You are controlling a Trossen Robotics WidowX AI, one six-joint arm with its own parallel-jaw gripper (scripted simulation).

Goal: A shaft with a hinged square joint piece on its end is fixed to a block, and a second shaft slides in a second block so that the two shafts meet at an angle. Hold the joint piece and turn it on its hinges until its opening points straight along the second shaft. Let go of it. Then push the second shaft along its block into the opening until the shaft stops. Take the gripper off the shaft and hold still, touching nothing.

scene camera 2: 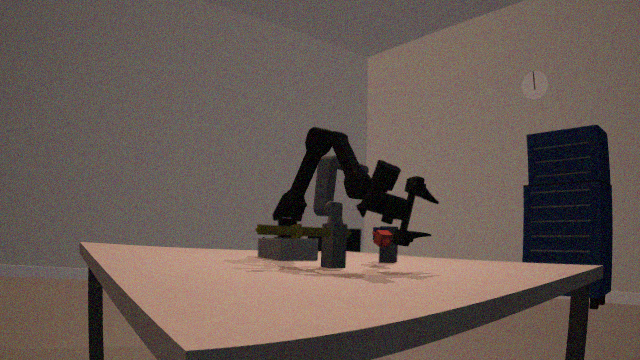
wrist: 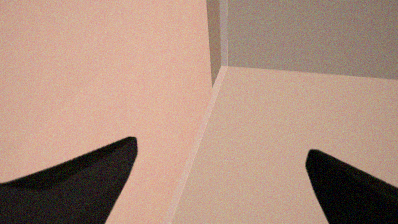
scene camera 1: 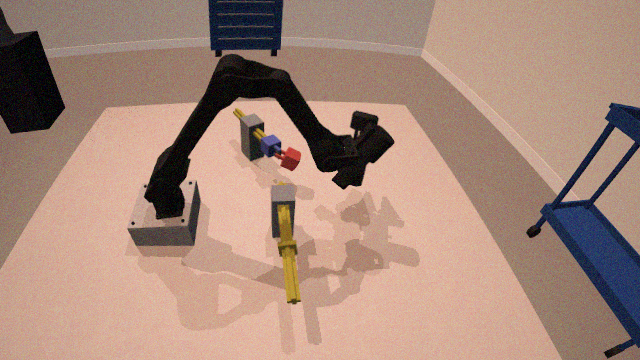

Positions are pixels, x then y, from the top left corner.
Scene:
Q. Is the gripper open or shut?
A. Open.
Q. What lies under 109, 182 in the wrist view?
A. The gripper.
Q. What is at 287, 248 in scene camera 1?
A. A long yellow shaft.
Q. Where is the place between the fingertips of the gripper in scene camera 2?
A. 434, 219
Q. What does the gripper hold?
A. Nothing.

